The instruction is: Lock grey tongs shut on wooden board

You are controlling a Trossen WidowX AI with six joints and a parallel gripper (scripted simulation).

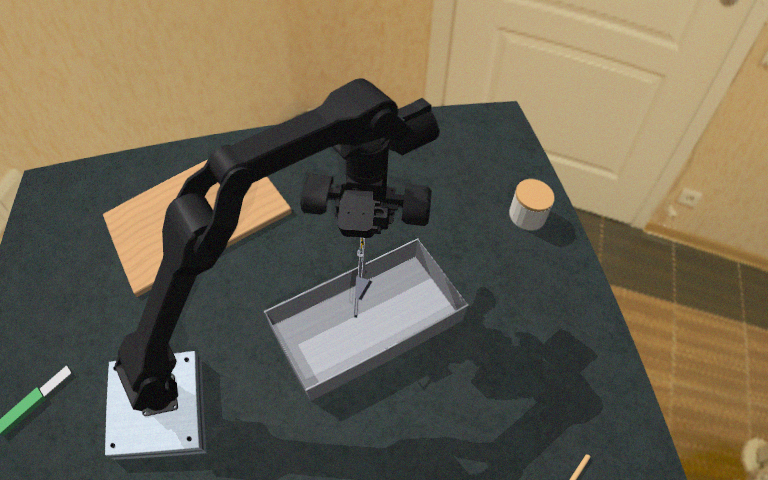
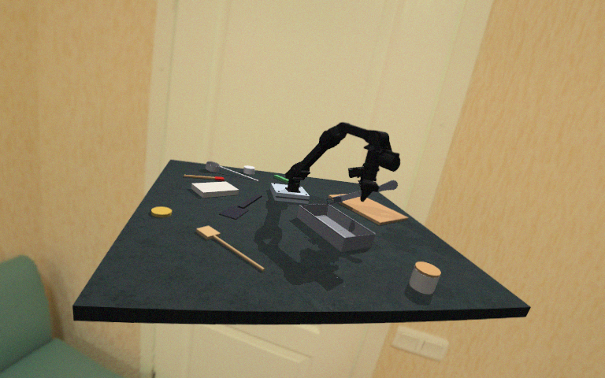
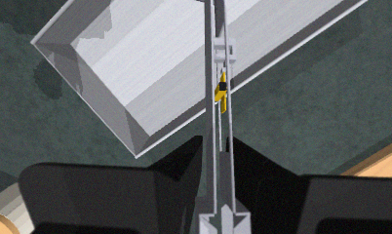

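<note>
Right now the wooden board is 31 cm behind my gripper tip, 25 cm to the left of it and 14 cm below it. From my gripper tip the other things lie so: grey roasting tin (12 cm below, 8 cm to the right, 2 cm behind); then white block (52 cm to the right, 40 cm behind, 14 cm below); then yellow lock piece (3 cm to the right, 2 cm above, 1 cm behind).
</note>
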